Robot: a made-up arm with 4 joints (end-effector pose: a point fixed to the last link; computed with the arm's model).
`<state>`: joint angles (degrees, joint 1 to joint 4).
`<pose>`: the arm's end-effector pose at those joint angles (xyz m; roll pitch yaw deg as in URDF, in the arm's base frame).
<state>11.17 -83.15 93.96 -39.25</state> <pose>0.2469 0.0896 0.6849 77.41 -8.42 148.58</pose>
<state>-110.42 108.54 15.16 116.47</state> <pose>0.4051 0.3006 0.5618 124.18 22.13 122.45</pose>
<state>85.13 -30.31 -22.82 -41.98</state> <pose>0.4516 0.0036 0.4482 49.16 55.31 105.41</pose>
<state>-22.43 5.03 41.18 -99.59</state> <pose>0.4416 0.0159 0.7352 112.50 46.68 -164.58</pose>
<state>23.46 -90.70 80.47 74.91</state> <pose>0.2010 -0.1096 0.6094 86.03 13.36 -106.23</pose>
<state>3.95 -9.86 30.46 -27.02</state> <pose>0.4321 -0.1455 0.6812 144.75 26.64 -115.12</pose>
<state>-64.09 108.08 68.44 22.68</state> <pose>0.5453 0.1046 0.6989 56.44 30.15 27.67</pose>
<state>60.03 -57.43 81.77 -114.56</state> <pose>0.3924 0.1067 0.6286 75.62 -51.81 102.55</pose>
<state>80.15 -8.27 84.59 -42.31</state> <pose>0.2889 0.1234 0.5100 13.78 39.56 -176.57</pose>
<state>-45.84 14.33 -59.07 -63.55</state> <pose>0.5223 0.1513 0.9499 -149.21 8.47 -30.26</pose>
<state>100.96 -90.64 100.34 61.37</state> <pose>0.1847 0.2023 0.5584 -38.54 54.34 146.97</pose>
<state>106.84 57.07 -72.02 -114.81</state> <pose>0.3831 -0.0944 0.6147 13.58 -83.26 -3.83</pose>
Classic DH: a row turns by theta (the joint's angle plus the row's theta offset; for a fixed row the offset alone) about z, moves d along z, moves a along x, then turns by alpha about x. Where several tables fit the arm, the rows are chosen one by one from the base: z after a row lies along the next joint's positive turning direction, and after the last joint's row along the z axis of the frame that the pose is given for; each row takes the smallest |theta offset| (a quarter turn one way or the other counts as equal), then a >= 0, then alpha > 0; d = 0 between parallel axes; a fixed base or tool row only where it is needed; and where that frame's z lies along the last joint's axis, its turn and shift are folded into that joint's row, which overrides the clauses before.
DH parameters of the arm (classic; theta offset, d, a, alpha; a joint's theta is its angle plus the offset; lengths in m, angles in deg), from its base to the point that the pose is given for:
base (fixed): 90 0.723 0.115 90
joint 1: 0 0.374 -0.109 -90
joint 2: 90 0.104 0.006 90
joint 3: 90 -0.078 0.044 90
joint 4: -90 -0.142 0.106 90
tool (fixed): 0 0.068 0 0

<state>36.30 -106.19 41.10 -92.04</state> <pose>0.3507 0.0009 0.5968 99.28 13.85 77.06</pose>
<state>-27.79 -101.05 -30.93 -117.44</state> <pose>0.3806 -0.0206 0.9764 -69.27 25.06 -66.25</pose>
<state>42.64 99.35 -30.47 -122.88</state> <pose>0.3183 0.0034 0.8500 -85.92 17.91 129.47</pose>
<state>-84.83 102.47 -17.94 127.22</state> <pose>0.4238 0.4210 0.7700 86.06 -25.90 126.71</pose>
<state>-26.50 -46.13 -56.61 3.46</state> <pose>0.2986 -0.0600 1.0482 -102.50 -18.79 -142.85</pose>
